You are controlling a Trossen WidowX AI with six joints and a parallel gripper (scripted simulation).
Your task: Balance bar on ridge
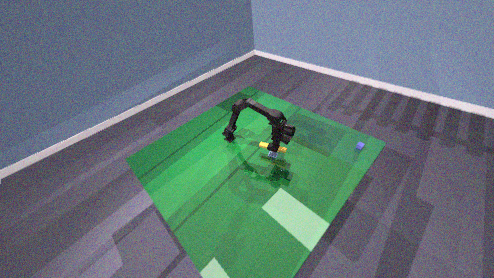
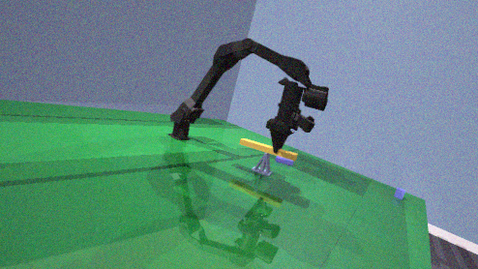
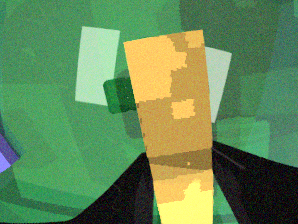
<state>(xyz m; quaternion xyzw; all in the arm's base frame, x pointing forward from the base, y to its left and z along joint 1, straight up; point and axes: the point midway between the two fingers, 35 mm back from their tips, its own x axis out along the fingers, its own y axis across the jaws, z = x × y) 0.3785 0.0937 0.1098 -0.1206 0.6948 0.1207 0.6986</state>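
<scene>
My gripper tip is 30 mm past the orange bar and 10 mm to the left of it. The rest, counted from my gripper tip: violet block 70 mm behind, 190 mm to the left, 70 mm below; blue cube 360 mm ahead, 410 mm to the left, 60 mm below.
</scene>
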